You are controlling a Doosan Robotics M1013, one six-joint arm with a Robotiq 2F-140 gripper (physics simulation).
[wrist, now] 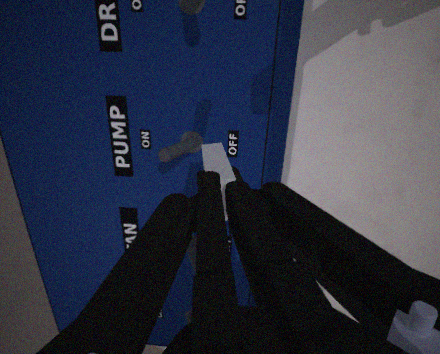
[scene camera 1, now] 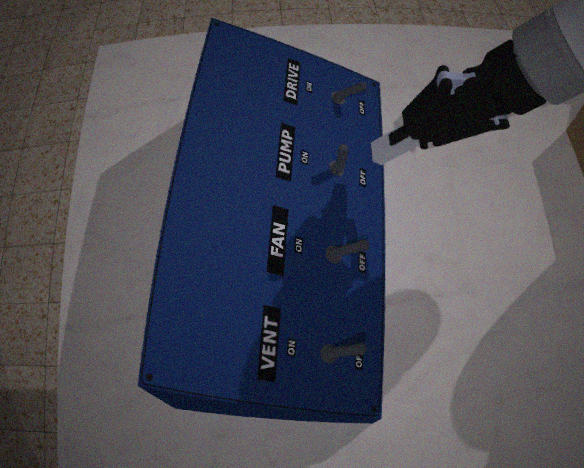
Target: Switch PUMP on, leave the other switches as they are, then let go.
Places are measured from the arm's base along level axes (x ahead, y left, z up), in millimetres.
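Pixels of known places: gripper, between the fingertips: (wrist: 212, 160) (scene camera 1: 376, 153).
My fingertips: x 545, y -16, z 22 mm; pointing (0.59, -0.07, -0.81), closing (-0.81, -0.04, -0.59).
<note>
Ahead of a thing's pixels: the offset from my fingertips to its top centre. Level surfaces: height alone.
The blue switch panel (scene camera 1: 215, 200) (wrist: 55, 100) carries four grey levers. The PUMP lever {dx +42, dy -2, dz +12 mm} (scene camera 1: 340, 159) (wrist: 177, 147) leans toward its ON label in the wrist view. The DRIVE lever {dx +18, dy -120, dz +1 mm} (scene camera 1: 350, 93), FAN lever {dx +40, dy +119, dz +1 mm} (scene camera 1: 349, 250) and VENT lever {dx +50, dy +238, dz +1 mm} (scene camera 1: 345, 351) point toward their OFF labels in the scene view. My gripper (scene camera 1: 380, 152) (wrist: 212, 160) is shut with nothing between its fingers. In the wrist view its pale fingertips show between the PUMP lever's round base and the OFF label; in the scene view they are right of the lever, apart from it. The wrist view's fingers hide much of FAN.
The panel sits on a pale table {dz -130 mm} (scene camera 1: 465, 215) (wrist: 370, 125). The arm comes in from the upper right in the scene view. Its shadow falls across FAN and VENT. Tiled floor (scene camera 1: 30, 175) shows past the table's left edge.
</note>
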